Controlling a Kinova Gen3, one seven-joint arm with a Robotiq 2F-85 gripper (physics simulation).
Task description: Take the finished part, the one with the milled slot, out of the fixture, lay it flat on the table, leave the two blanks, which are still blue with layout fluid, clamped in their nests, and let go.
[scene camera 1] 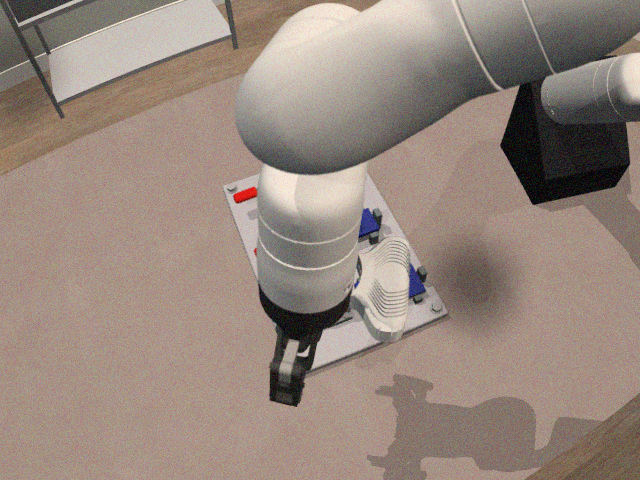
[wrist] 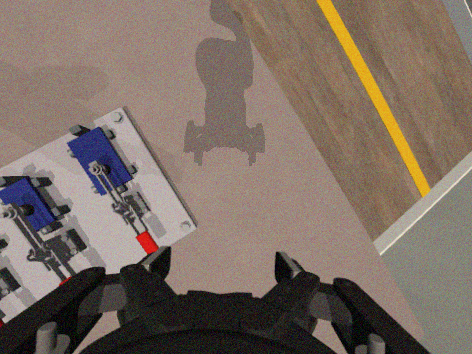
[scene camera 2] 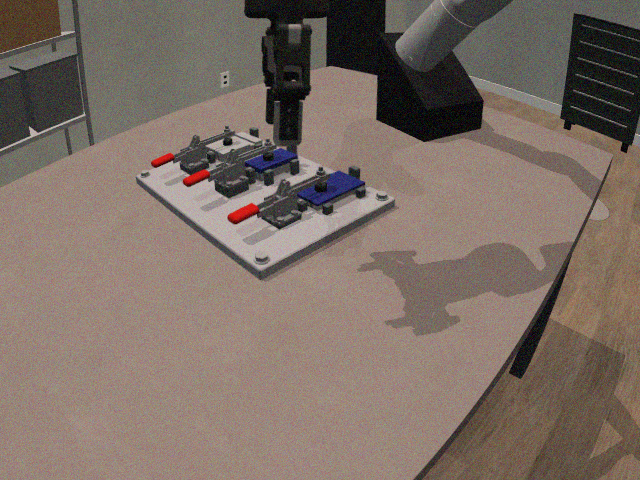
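Where they show: gripper, fingertip midpoint: (scene camera 1: 301, 356) (wrist: 223, 260) (scene camera 2: 281, 133); arm's base, origin of the base link: (scene camera 1: 563, 97) (scene camera 2: 414, 54).
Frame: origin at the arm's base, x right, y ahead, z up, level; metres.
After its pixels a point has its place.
Observation:
The finished part (scene camera 2: 238, 145) {x 0.045, y 0.393, z -0.122 m}, grey with a milled slot, lies in the far-left nest of the fixture plate (scene camera 1: 336, 353) {x -0.216, y 0.480, z -0.143 m} (scene camera 2: 320, 232) {x -0.214, y 0.444, z -0.143 m} (wrist: 160, 200) {x -0.198, y 0.470, z -0.143 m}, under its clamp's black tip. The arm hides it in scene camera 1. The middle blue blank (scene camera 1: 368, 222) {x -0.048, y 0.368, z -0.117 m} (scene camera 2: 281, 158) {x -0.057, y 0.381, z -0.117 m} (wrist: 37, 202) {x -0.060, y 0.393, z -0.117 m} and the near blue blank (scene camera 1: 416, 285) {x -0.166, y 0.340, z -0.128 m} (scene camera 2: 341, 184) {x -0.162, y 0.360, z -0.127 m} (wrist: 85, 147) {x -0.147, y 0.350, z -0.127 m} sit in their nests with clamp arms over them. My gripper (scene camera 1: 285, 395) (scene camera 2: 287, 142) {x -0.263, y 0.534, z 0.023 m} (wrist: 223, 260) {x -0.263, y 0.534, z 0.023 m} is open and empty, pointing down, raised above the fixture and table. In the wrist view its fingertips are beyond the plate's corner.
Red clamp handles (scene camera 2: 242, 213) {x -0.167, y 0.522, z -0.107 m} (scene camera 2: 196, 177) {x -0.058, y 0.525, z -0.098 m} (scene camera 2: 162, 159) {x 0.053, y 0.531, z -0.102 m} (wrist: 147, 242) {x -0.163, y 0.515, z -0.107 m} point away from the nests. Dark posts surround the nests, and bolts stand at the plate's corners. The black robot base (scene camera 1: 573, 149) {x -0.065, y 0.002, z -0.060 m} (scene camera 2: 429, 103) {x -0.082, y 0.053, z -0.081 m} stands behind the fixture. The arm covers much of the plate in scene camera 1.

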